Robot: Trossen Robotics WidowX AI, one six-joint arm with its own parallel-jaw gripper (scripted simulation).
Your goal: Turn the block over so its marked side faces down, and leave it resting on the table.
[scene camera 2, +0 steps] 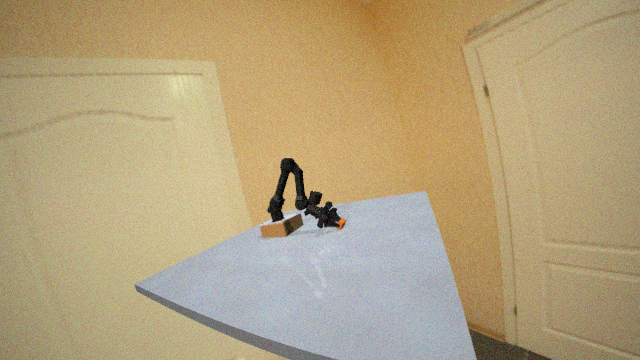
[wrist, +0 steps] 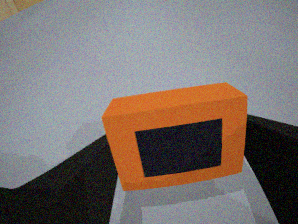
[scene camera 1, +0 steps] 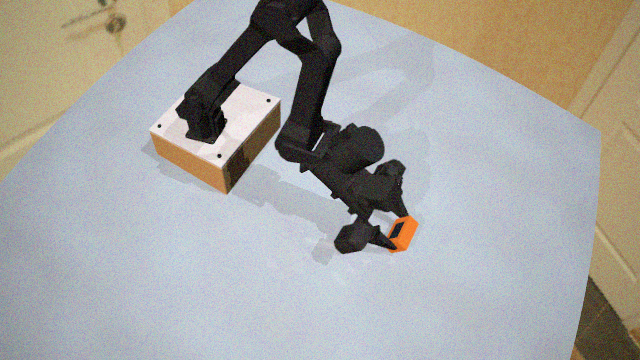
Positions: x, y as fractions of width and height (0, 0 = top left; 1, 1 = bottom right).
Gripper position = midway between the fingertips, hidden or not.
I see my gripper (scene camera 1: 0.63, 0.65) and an orange block (scene camera 1: 0.63, 0.64).
My gripper also shows in the wrist view (wrist: 0.60, 0.59).
